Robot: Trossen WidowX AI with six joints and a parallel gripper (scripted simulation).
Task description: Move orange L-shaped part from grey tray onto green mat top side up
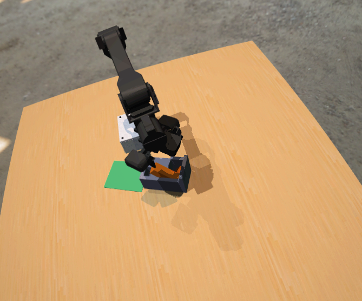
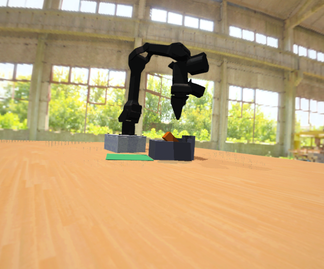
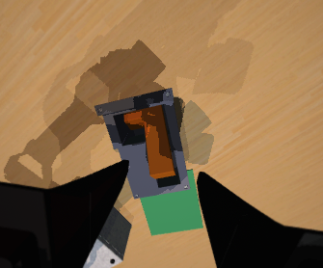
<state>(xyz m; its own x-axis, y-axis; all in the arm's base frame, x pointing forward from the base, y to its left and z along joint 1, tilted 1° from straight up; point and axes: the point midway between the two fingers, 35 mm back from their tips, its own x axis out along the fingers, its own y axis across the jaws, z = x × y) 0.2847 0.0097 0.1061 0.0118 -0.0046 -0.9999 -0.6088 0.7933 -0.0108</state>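
Now: gripper tip 11 cm above the orange L-shaped part, 2 cm to the right of it and 1 cm past it. Also, from my gripper tip: green mat: 16 cm below, 13 cm to the right, 11 cm behind.
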